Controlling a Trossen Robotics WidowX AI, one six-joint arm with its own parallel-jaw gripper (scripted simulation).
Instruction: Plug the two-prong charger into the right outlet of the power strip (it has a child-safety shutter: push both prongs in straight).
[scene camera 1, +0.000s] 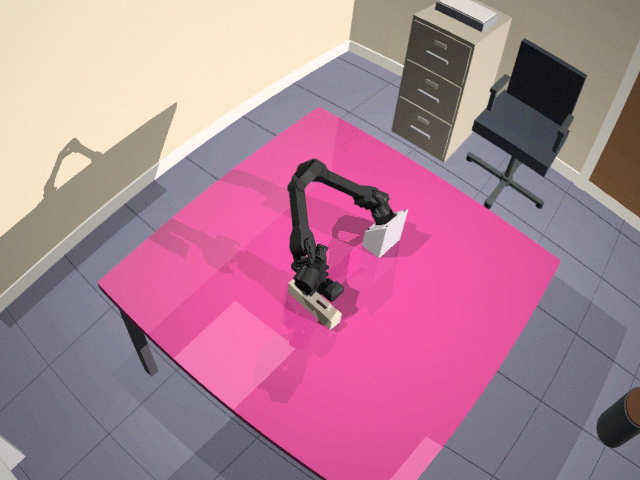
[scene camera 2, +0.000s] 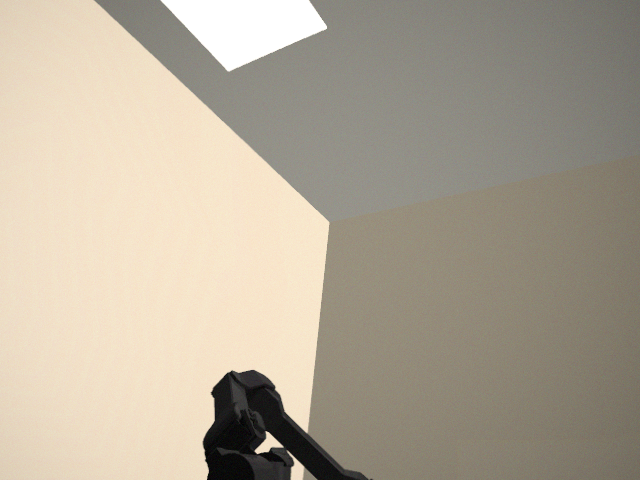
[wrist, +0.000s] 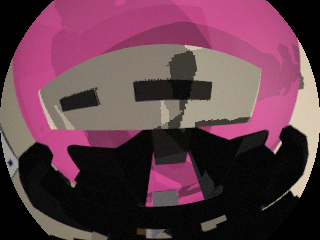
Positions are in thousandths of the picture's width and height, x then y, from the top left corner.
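My gripper (wrist: 523, 531), visible. Dark grey charger (wrist: 533, 610), visible; out of frame in scene camera 2.
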